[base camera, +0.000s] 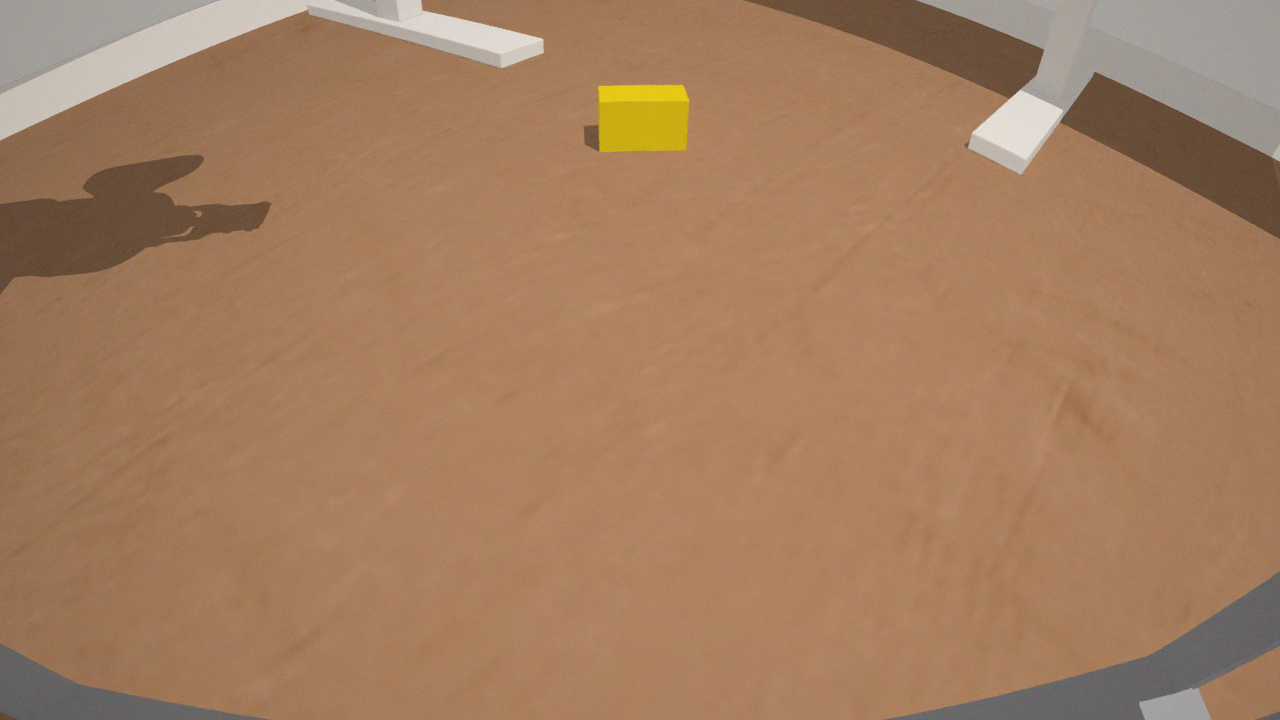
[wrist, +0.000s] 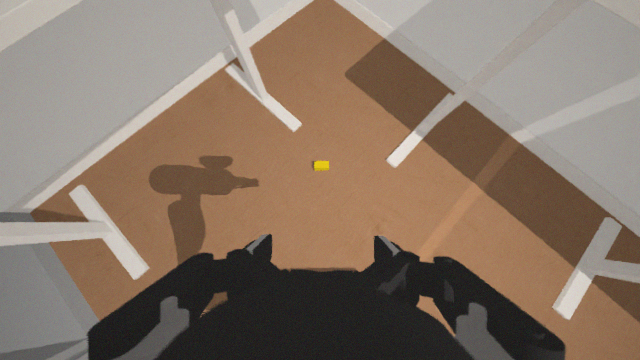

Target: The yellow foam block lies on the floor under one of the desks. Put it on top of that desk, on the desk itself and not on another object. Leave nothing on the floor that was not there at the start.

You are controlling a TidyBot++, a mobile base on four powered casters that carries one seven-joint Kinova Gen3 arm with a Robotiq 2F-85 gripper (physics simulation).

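Places are measured from the arm's base along level axes (x back, y left, z down), in centimetres.
Pixels of known places: gripper, fingertip midpoint: (wrist: 322, 246).
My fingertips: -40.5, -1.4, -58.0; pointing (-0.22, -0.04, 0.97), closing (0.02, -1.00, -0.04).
Observation:
Behind a point stands the place of what it marks, as x, y, z.
The yellow foam block (base camera: 642, 123) {-74.1, -3.6, 36.3} (wrist: 321, 165) {-75.6, -3.6, 33.7} lies on the brown floor, ahead of the base near the top middle of the base camera view. In the wrist view it is small and far below, between the feet of two white desk frames. My gripper (wrist: 322, 246) {-40.5, -1.4, -58.0} is open and empty, high above the floor; the block shows beyond its fingertips, well apart from them. The desk tops are hard to make out in these views.
A white desk foot (base camera: 447, 37) {-110.8, 24.6, 37.2} (wrist: 280, 112) {-114.3, 23.7, 37.2} stands left of the block and another desk foot (base camera: 1017, 132) {-83.0, -54.5, 37.2} (wrist: 406, 147) {-88.7, -59.5, 37.2} right of it. More feet stand at far left (wrist: 117, 245) {-29.4, 114.3, 37.2} and far right (wrist: 580, 285) {-4.5, -151.0, 37.2}. Walls meet in a corner behind. The arm's shadow falls at left.

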